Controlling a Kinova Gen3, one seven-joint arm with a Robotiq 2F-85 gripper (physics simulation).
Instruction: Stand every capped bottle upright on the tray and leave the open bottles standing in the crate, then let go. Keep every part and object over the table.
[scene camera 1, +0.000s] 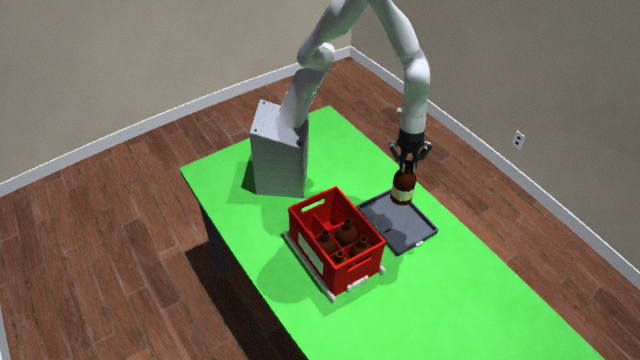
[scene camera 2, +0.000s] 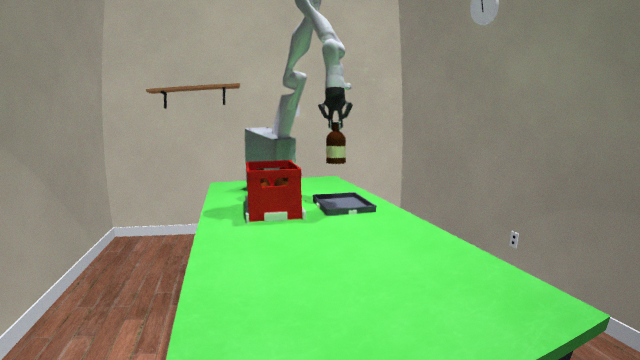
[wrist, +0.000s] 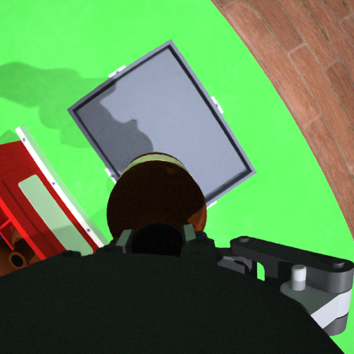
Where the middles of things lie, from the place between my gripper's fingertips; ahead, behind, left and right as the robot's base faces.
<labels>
My hand is 50 mm above the brown bottle (scene camera 1: 403, 186).
</labels>
